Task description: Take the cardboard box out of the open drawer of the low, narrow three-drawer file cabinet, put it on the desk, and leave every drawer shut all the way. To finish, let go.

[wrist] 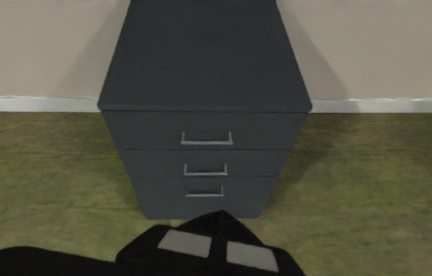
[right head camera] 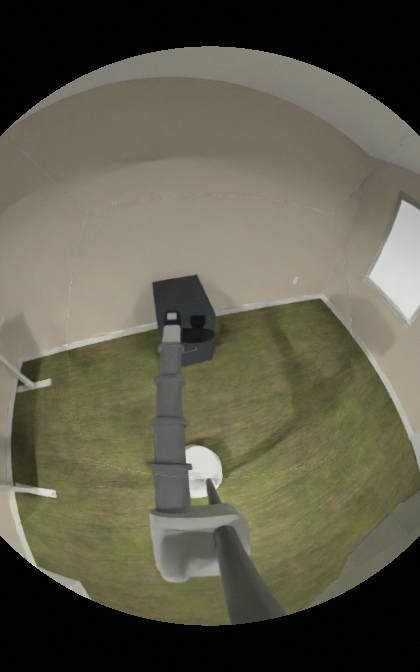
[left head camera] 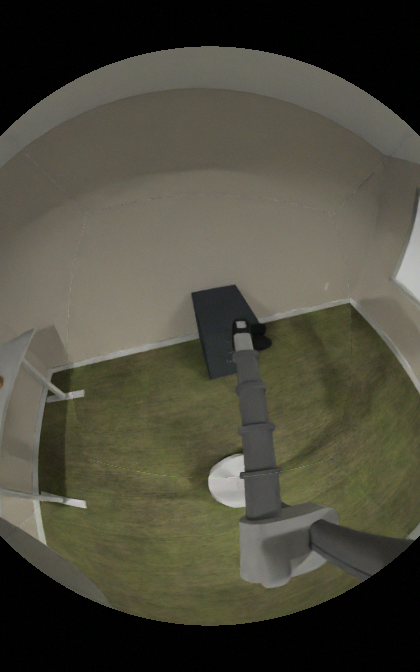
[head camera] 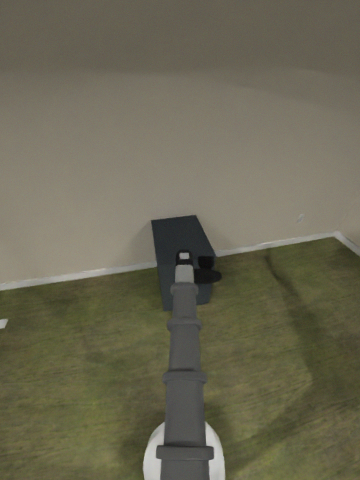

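Observation:
The low, dark grey-blue file cabinet [head camera: 177,235] [left head camera: 215,310] [right head camera: 177,295] [wrist: 205,60] stands against the wall. In the wrist view its top drawer [wrist: 150,130], middle drawer [wrist: 150,162] and bottom drawer [wrist: 160,197] look flush, each with a grey bar handle. My gripper [wrist: 219,230] is shut and empty, high in front of the cabinet; its fingertips meet at the bottom of the wrist view. In the left head view part of the desk [left head camera: 16,350] shows at the left. A small orange-brown patch [left head camera: 1,382] shows at its cut-off edge, too little to tell if it is the cardboard box.
The telescoping arm [head camera: 185,345] [left head camera: 257,430] [right head camera: 170,425] reaches over the green floor from the white base [head camera: 152,455] [left head camera: 225,480] [right head camera: 204,460] to the cabinet. Desk feet [left head camera: 65,500] [right head camera: 37,385] stand on the floor at the left. A bright window [right head camera: 400,260] is at the right.

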